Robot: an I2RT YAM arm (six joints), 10 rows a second.
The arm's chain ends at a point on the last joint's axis. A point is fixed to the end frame.
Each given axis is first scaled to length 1.
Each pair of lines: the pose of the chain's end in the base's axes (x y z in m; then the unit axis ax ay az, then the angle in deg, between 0 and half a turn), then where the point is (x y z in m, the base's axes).
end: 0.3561, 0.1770, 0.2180, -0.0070, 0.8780, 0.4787, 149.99
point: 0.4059 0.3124 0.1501
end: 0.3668, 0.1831, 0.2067, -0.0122, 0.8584, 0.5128, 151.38
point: 0.4109 0.3248 0.1483
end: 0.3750, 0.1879, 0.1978, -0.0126, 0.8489, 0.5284, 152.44
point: 0.4159 0.3322 0.1437
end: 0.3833, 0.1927, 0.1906, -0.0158, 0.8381, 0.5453, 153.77
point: 0.4199 0.3399 0.1414
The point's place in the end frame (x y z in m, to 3 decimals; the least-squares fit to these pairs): 0.018 0.012 0.158
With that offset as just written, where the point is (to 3 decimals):
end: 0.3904, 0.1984, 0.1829, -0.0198, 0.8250, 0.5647, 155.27
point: 0.422 0.349 0.140
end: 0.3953, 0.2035, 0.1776, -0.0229, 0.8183, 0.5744, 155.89
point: 0.424 0.355 0.137
